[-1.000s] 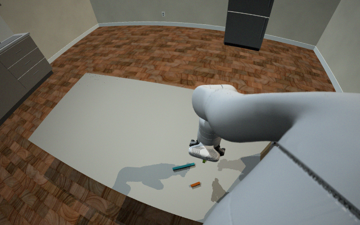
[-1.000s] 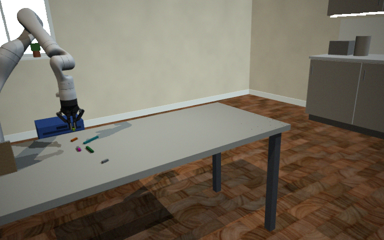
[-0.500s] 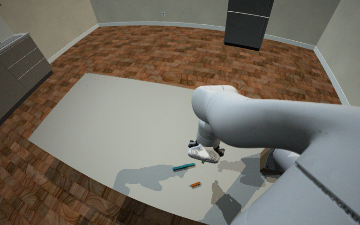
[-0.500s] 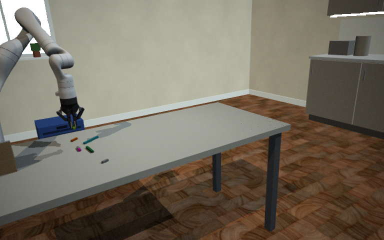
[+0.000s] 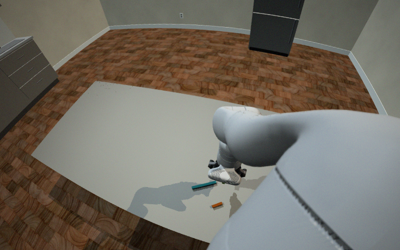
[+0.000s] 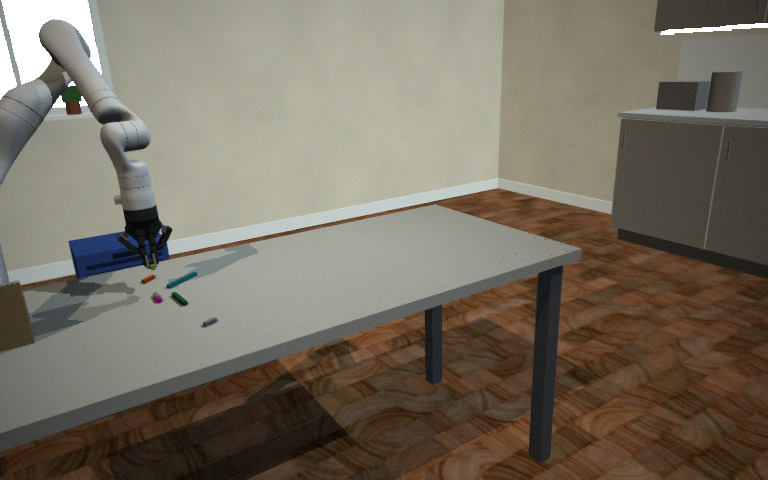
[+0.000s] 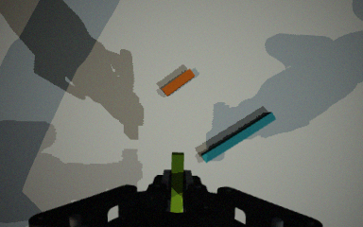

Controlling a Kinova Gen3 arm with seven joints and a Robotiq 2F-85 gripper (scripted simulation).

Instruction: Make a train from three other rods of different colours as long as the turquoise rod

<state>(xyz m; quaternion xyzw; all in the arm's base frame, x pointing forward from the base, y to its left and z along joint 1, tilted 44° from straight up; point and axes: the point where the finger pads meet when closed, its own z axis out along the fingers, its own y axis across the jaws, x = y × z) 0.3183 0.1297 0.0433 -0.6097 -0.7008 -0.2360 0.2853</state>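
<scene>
Now: the magenta rod 70 mm to the right of my hand and 80 mm below it. Also, from my hand: turquoise rod: 70 mm ahead, 40 mm to the left, 80 mm below; then orange rod: 10 mm behind, 90 mm to the left, 80 mm below; then lime rod: 10 mm below.
</scene>
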